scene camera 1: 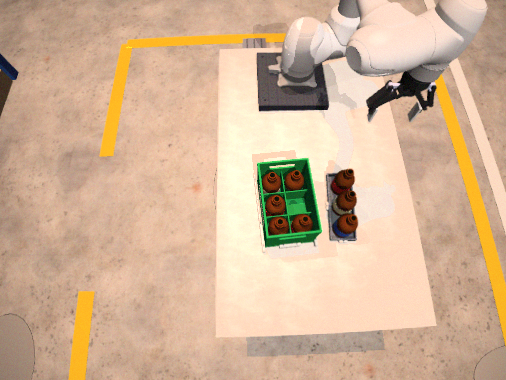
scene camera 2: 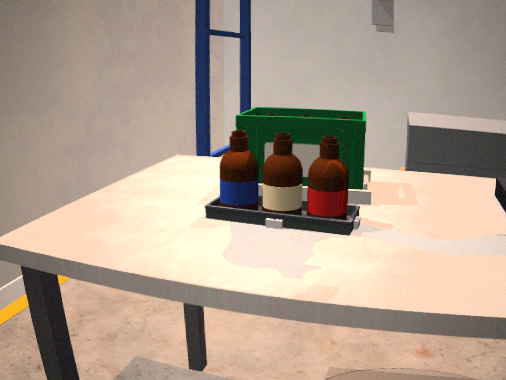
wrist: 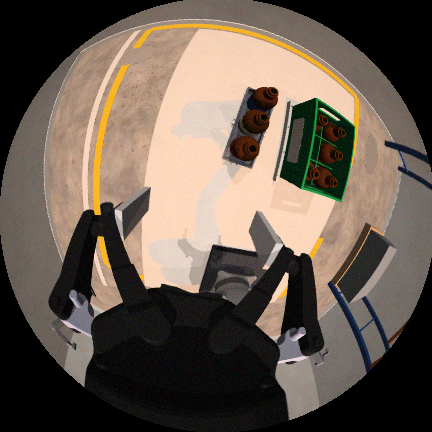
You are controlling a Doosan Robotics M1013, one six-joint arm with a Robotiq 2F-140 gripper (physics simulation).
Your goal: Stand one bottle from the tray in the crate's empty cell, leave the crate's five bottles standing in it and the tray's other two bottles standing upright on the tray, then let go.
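Places are measured from the arm's base along level axes (x ahead, y left, z up), in millimetres.
Pixels of known places: gripper, fingertip midpoint: (scene camera 1: pixel 389 118) (scene camera 2: pixel 383 28) (wrist: pixel 200 209); arm's base, origin of the base link: (scene camera 1: pixel 295 73) (wrist: pixel 231 283).
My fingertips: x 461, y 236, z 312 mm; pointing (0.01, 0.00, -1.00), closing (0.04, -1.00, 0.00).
Note:
For each thing: its top centre in the pictures, then the offset to it from my fingertips. "spot": a spot on its surface instead. Level surfaces: height alone.
- green crate, middle of its top: (scene camera 2: pixel 305 112) (wrist: pixel 334 151) (scene camera 1: pixel 288 195) 198 mm ahead, 312 mm right, 176 mm down
- empty cell, surface spot: (scene camera 1: pixel 298 204) spot: 175 mm ahead, 254 mm right, 343 mm down
- dark tray, middle of its top: (scene camera 2: pixel 283 205) (wrist: pixel 250 124) (scene camera 1: pixel 341 205) 184 mm ahead, 87 mm right, 326 mm down
- blue-label bottle, middle of its top: (scene camera 2: pixel 238 131) (wrist: pixel 273 90) (scene camera 1: pixel 353 218) 273 mm ahead, 90 mm right, 191 mm down
- cream-label bottle, middle of its top: (scene camera 2: pixel 283 134) (wrist: pixel 263 116) (scene camera 1: pixel 352 194) 186 mm ahead, 85 mm right, 191 mm down
- red-label bottle, middle of its top: (scene camera 2: pixel 329 137) (wrist: pixel 252 148) (scene camera 1: pixel 350 171) 100 mm ahead, 82 mm right, 191 mm down
- table, its level: 351 mm down
The green crate (scene camera 1: pixel 318 220) (scene camera 2: pixel 300 125) (wrist: pixel 294 175) stands on the table with five brown bottles in its cells; the empty cell (scene camera 1: pixel 298 204) is the middle one on the tray side. The dark tray (scene camera 1: pixel 342 239) (scene camera 2: pixel 280 220) (wrist: pixel 237 161) lies beside the crate. On it stand upright a blue-label bottle (scene camera 1: pixel 346 225) (scene camera 2: pixel 239 180) (wrist: pixel 265 98), a cream-label bottle (scene camera 1: pixel 345 201) (scene camera 2: pixel 282 180) (wrist: pixel 256 122) and a red-label bottle (scene camera 1: pixel 344 181) (scene camera 2: pixel 328 185) (wrist: pixel 244 148). My gripper (scene camera 1: pixel 392 115) (wrist: pixel 200 209) is open and empty, high and well away from the bottles, towards the arm's base; it does not show in scene camera 2.
The arm's dark base plate (scene camera 1: pixel 292 100) (wrist: pixel 230 252) is at the far end of the table (scene camera 1: pixel 320 295) (scene camera 2: pixel 150 240) (wrist: pixel 200 90). The crate's wall stands higher than the tray. A grey cabinet (scene camera 2: pixel 450 145) and a blue frame (scene camera 2: pixel 202 75) stand beyond the table.

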